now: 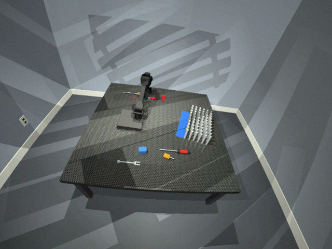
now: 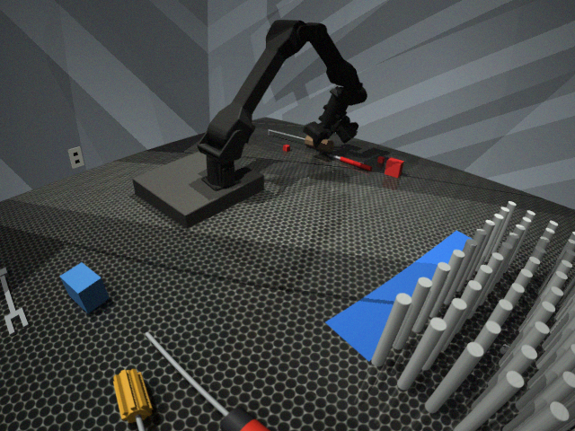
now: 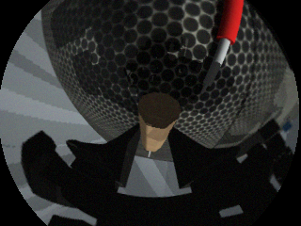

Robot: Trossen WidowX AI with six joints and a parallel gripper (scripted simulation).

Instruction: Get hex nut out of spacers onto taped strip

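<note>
The blue taped strip lies 54 cm ahead of my gripper tip, 31 cm to the right of it and 1 cm below it. The rest, counted from my gripper tip: red-handled tool 12 cm ahead, 2 cm to the right, 1 cm below; hex nut 70 cm ahead, 36 cm to the right, 1 cm below; blue cube 25 cm ahead, 75 cm to the right, 1 cm above.
</note>
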